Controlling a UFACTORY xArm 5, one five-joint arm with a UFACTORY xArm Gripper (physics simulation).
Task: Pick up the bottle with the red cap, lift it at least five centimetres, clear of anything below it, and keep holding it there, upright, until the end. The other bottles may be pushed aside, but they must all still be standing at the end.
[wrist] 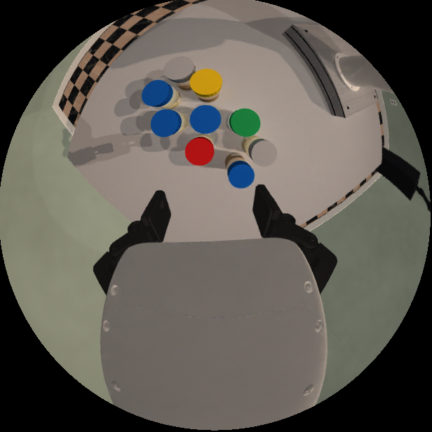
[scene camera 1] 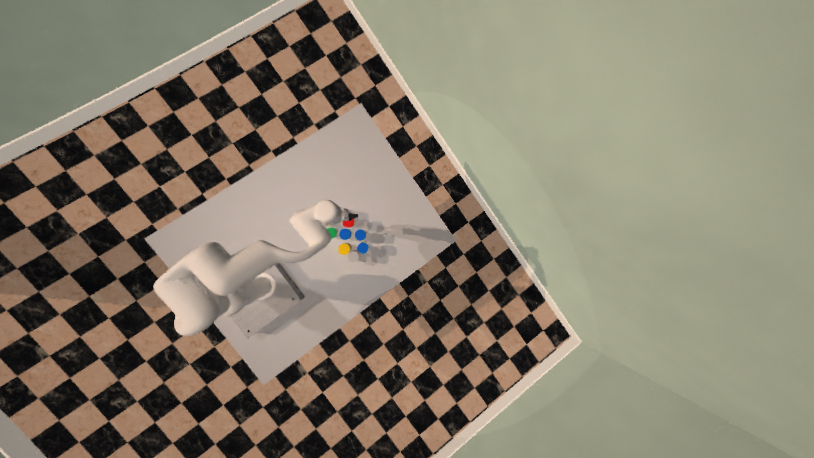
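Where they show: arm's base, origin of the base link: [scene camera 1: 262,285].
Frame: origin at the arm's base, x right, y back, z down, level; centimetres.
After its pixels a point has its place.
Note:
The red-capped bottle [scene camera 1: 348,223] {x -0.3, y -50.7, z -3.7 cm} [wrist: 199,151] stands upright at the near edge of a bottle group in the wrist view. A blue-capped bottle [scene camera 1: 344,234] {x 3.0, y -46.0, z -3.8 cm} [wrist: 205,119] stands close behind it there, and another blue-capped bottle [wrist: 241,174] stands nearer and to its right. My gripper [wrist: 210,199] is open and empty, its fingers wide apart, nearer the wrist view's bottom than the caps. In the scene view, a dark finger shows right beside the red cap; the rest of the gripper is hidden by the arm.
A green-capped bottle [scene camera 1: 331,232] {x -1.5, y -41.6, z -3.7 cm} [wrist: 245,122], a yellow-capped bottle [scene camera 1: 343,248] {x 8.2, y -41.6, z -3.7 cm} [wrist: 206,83], grey-capped bottles [wrist: 263,153] [wrist: 180,69] and more blue-capped bottles [scene camera 1: 360,234] {x 7.5, y -52.2, z -3.7 cm} [wrist: 166,123] [scene camera 1: 362,247] {x 13.3, y -49.2, z -3.7 cm} [wrist: 157,93] stand around. The arm's base plate [wrist: 325,65] lies at upper right in the wrist view.

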